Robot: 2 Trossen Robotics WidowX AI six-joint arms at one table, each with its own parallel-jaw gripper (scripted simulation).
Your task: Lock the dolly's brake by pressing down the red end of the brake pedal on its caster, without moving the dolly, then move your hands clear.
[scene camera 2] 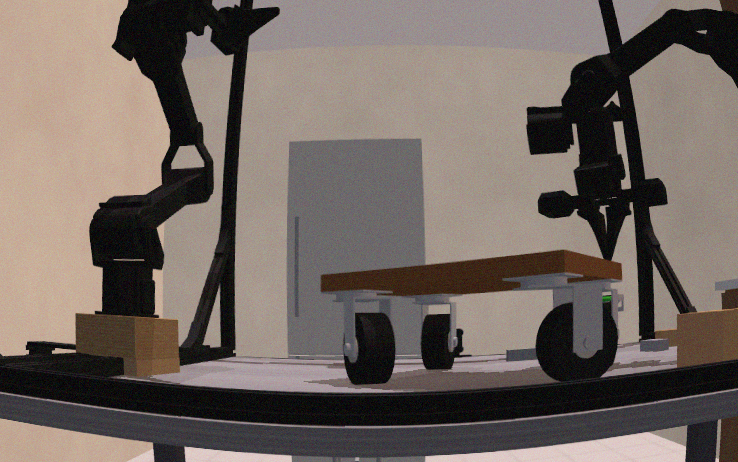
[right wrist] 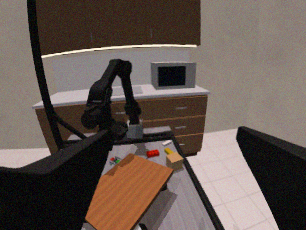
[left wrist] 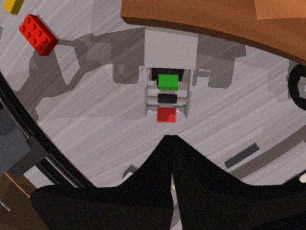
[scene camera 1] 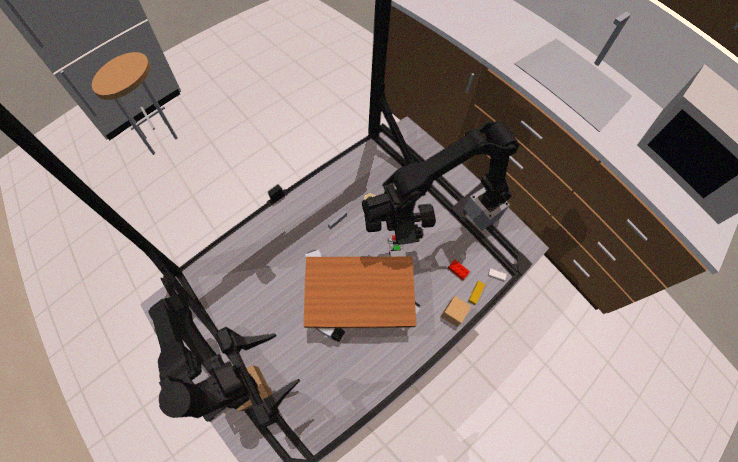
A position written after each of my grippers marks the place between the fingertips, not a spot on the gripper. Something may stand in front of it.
I see my left gripper [scene camera 2: 607, 262], my right gripper [scene camera 1: 287, 356], a red brick [left wrist: 37, 34] and a brake pedal [left wrist: 168, 84].
My left gripper shows as well in the left wrist view [left wrist: 170, 141] and in scene camera 1 [scene camera 1: 396, 230]. My right gripper also shows in the right wrist view [right wrist: 174, 135].
